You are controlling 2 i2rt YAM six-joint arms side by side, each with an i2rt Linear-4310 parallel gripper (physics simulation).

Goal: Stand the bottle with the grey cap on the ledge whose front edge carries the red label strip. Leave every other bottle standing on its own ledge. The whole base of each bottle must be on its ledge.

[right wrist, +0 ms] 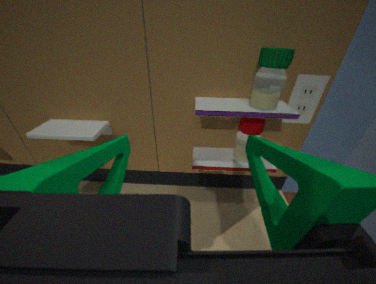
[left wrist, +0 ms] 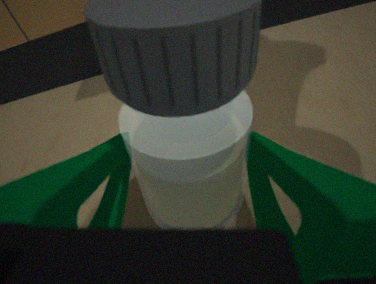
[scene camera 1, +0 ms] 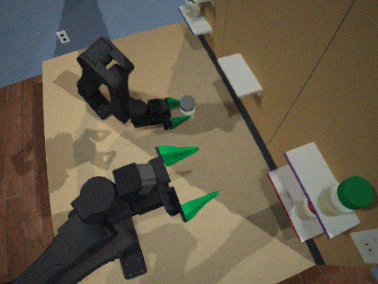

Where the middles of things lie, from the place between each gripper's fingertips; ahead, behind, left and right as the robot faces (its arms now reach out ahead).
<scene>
My right gripper is now 22 cm short of the purple-strip ledge [scene camera 1: 315, 175], 11 cm to the left of it and 5 cm above it. Also, from my right hand: red-capped bottle [right wrist: 247, 126] 23 cm ahead, 14 cm to the right, 13 cm below; then green-capped bottle [scene camera 1: 347, 196] 22 cm ahead, 15 cm to the right, 1 cm above; then red-label ledge [scene camera 1: 284, 180] 22 cm ahead, 19 cm below, 11 cm to the right.
I see my left gripper 440 mm to the left of the red-label ledge, 160 mm short of it and 110 mm below it. Also, from my left hand: red-capped bottle (480 mm to the right, 170 mm above, 160 mm ahead); then purple-strip ledge (440 mm to the right, 250 mm above, 160 mm ahead); then green-capped bottle (480 mm to the right, 310 mm above, 150 mm ahead).
</scene>
